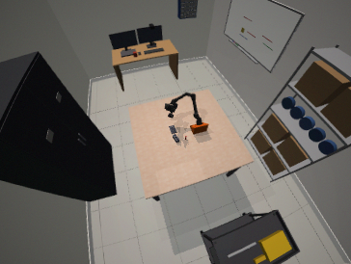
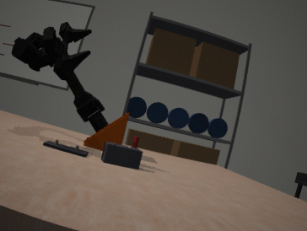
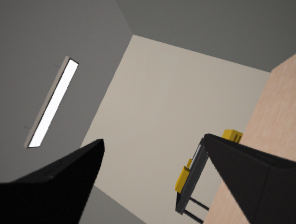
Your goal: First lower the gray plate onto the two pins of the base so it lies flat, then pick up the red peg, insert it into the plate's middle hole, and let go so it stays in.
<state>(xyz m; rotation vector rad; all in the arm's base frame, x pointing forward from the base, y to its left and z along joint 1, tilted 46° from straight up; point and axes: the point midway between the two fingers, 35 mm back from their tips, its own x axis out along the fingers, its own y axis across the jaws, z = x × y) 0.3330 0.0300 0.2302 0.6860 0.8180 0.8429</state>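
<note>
My gripper tip is now 30 mm short of the gray plate, 160 mm to the right of it and 270 mm above it. Also, from my gripper tip: red peg (80 mm behind, 210 mm to the left, 270 mm below).
</note>
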